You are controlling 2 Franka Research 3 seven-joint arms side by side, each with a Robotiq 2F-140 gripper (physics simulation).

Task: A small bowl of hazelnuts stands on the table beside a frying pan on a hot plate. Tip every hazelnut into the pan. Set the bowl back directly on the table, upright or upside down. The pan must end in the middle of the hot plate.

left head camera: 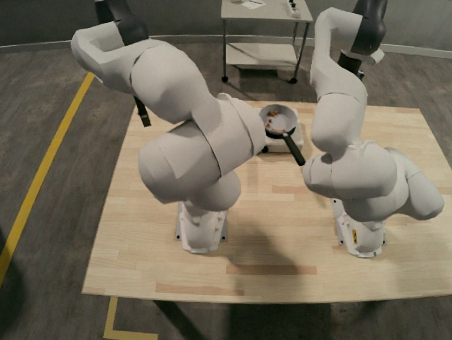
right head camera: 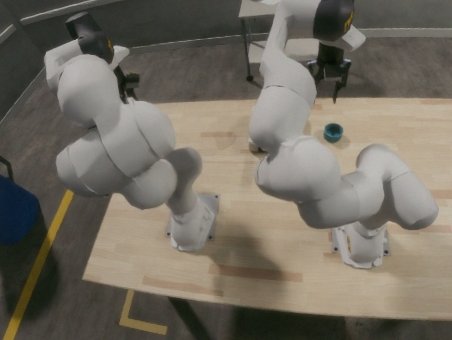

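Observation:
The grey frying pan sits on the white hot plate, its black handle pointing toward the lower right. Several brown hazelnuts lie in the pan, mostly at its left side. The hot plate's left part is hidden by the left arm, so I cannot tell if the pan is exactly centred. In the right head camera, the small teal bowl stands upright on the table; no hazelnuts show in it. My right gripper is open and empty, above and beyond the bowl. My left gripper is open and empty at the far left.
My right arm hides the pan in the right head camera and the bowl in the left head camera. My left arm reaches over the table. A grey trolley stands behind the table. A blue bin stands at the left.

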